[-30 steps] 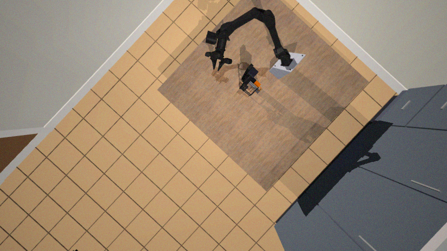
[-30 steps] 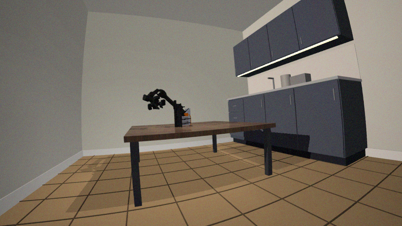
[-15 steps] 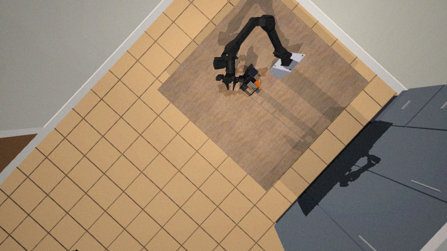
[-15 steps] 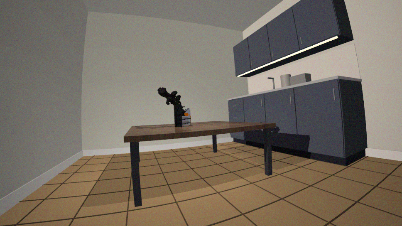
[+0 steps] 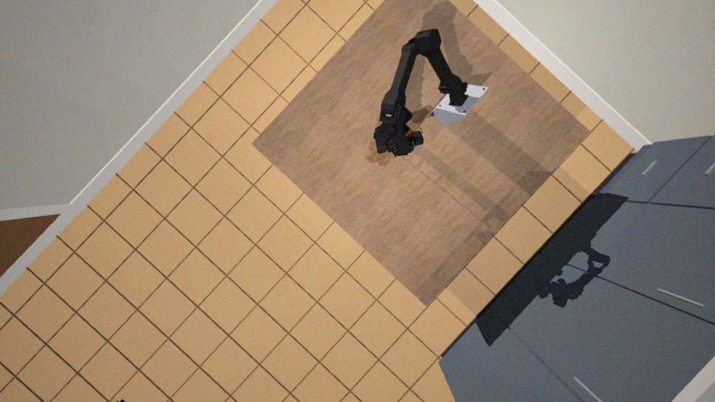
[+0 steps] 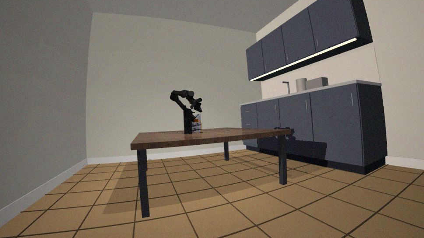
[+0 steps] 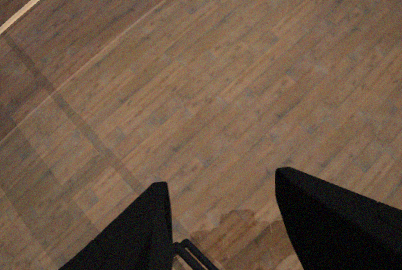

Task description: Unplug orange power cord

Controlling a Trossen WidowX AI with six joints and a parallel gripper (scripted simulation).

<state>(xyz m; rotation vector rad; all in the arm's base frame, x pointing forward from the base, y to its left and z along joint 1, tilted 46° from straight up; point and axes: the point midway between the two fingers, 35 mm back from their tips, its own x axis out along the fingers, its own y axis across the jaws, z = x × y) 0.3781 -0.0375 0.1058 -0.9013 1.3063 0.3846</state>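
The orange plug lies 13 cm behind my gripper tip, 2 cm to the right of it and 7 cm below it.
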